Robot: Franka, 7 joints.
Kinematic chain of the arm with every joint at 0, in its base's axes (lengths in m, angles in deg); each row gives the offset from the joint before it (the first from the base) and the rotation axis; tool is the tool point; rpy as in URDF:
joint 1: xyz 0 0 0.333 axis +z
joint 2: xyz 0 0 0 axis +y
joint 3: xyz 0 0 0.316 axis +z
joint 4: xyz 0.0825 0 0 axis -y
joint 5: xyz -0.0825 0 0.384 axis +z
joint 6: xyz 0 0 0 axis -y
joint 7: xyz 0.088 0 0 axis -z
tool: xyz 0 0 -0.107 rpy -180 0 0
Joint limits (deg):
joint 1: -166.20..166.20
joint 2: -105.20..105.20
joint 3: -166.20..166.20
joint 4: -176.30..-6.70
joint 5: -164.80..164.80
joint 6: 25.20..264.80
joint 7: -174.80..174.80
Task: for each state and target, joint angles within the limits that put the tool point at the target. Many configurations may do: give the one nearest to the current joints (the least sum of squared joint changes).
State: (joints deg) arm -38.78 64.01 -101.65 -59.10 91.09 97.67 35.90
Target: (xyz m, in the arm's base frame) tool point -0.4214 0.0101 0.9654
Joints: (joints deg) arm -70.96 22.68 -141.89 -74.58 88.80 107.00 35.90
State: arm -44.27 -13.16 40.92 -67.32 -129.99 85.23 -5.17
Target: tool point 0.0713 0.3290 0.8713
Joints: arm -20.51 -51.35 54.71 -101.42 -114.19 55.14 -5.17
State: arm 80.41 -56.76 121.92 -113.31 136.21 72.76 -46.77
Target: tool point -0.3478 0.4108 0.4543
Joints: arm 34.25 -44.54 77.29 -133.96 141.47 81.66 -46.77
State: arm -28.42 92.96 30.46 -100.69 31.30 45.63 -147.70
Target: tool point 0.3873 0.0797 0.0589
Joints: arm -36.96 80.68 33.99 -101.31 31.55 38.95 -147.70
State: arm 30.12 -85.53 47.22 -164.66 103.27 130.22 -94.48
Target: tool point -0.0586 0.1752 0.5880
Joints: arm 59.57 -105.20 32.36 -169.96 103.11 139.31 -94.48
